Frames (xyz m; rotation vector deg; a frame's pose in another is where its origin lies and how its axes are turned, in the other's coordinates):
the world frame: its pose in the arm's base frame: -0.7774 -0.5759 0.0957 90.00 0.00 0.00
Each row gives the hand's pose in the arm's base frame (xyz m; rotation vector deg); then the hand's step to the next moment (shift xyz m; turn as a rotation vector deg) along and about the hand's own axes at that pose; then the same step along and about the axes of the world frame.
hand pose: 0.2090 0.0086 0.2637 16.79 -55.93 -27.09
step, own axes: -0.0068 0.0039 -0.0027 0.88 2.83 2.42
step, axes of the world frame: 0.0001 -0.0046 -0.0069 -0.92 3.18 -1.92
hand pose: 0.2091 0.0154 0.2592 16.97 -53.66 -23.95
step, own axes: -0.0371 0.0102 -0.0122 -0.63 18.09 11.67
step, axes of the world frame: -0.0071 -0.0290 -0.0272 -6.03 13.72 -15.47
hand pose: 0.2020 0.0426 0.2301 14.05 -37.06 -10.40
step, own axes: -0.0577 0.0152 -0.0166 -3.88 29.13 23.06
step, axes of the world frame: -0.0337 -0.0415 -0.0313 -14.57 23.74 -24.88
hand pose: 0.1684 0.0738 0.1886 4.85 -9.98 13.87
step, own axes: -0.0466 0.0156 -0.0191 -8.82 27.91 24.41
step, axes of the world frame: -0.0453 -0.0262 -0.0063 -19.22 24.10 -22.42
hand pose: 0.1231 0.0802 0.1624 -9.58 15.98 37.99
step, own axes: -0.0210 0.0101 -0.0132 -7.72 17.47 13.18
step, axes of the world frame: -0.0248 -0.0067 0.0076 -14.11 13.77 -12.25
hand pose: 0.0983 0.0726 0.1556 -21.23 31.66 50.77
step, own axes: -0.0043 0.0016 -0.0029 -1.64 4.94 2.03
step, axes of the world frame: -0.0043 0.0001 0.0033 -4.22 2.21 -2.92
